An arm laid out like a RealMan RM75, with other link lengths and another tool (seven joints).
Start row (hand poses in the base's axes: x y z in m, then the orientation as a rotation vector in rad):
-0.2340, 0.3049, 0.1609, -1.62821, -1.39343, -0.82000
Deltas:
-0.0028, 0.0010, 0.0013, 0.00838, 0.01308, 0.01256
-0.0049, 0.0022, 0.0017, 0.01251, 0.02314, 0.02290
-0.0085, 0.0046, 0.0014, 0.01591, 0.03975, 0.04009
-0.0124, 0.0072, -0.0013, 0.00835, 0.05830, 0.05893
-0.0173, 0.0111, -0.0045, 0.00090, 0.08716, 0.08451
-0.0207, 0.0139, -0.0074, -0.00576, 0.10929, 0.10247
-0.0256, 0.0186, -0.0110, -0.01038, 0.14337, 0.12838
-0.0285, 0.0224, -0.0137, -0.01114, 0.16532, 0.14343
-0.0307, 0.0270, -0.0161, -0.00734, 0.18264, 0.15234
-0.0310, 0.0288, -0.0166, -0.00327, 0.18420, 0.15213
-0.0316, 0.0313, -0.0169, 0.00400, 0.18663, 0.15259
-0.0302, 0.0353, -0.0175, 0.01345, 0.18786, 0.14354
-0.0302, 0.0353, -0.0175, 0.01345, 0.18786, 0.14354
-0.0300, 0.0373, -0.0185, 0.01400, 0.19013, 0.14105
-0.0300, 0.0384, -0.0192, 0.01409, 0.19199, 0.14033
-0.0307, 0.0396, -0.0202, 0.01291, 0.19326, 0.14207
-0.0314, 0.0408, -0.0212, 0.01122, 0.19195, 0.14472
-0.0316, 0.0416, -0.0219, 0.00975, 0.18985, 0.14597
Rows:
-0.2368, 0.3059, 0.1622, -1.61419, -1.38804, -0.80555
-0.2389, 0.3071, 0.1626, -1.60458, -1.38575, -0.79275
-0.2425, 0.3095, 0.1623, -1.59116, -1.38404, -0.76967
-0.2464, 0.3121, 0.1596, -1.58485, -1.38867, -0.73765
-0.2513, 0.3160, 0.1564, -1.57453, -1.39029, -0.69261
-0.2547, 0.3188, 0.1535, -1.56842, -1.39070, -0.65857
-0.2596, 0.3235, 0.1499, -1.55594, -1.38637, -0.61066
-0.2625, 0.3273, 0.1472, -1.54744, -1.38097, -0.58218
-0.2647, 0.3319, 0.1448, -1.53994, -1.37209, -0.56408
-0.2650, 0.3337, 0.1443, -1.53743, -1.36844, -0.56524
-0.2656, 0.3362, 0.1440, -1.53220, -1.36271, -0.56714
-0.2642, 0.3402, 0.1434, -1.53309, -1.35039, -0.57671
-0.2642, 0.3402, 0.1434, -1.53309, -1.35039, -0.57671
-0.2640, 0.3422, 0.1424, -1.53509, -1.34683, -0.57642
-0.2640, 0.3433, 0.1417, -1.53589, -1.34498, -0.57524
-0.2647, 0.3445, 0.1407, -1.53549, -1.34590, -0.57244
-0.2654, 0.3457, 0.1397, -1.53432, -1.34955, -0.57112
-0.2656, 0.3465, 0.1390, -1.53404, -1.35273, -0.57141

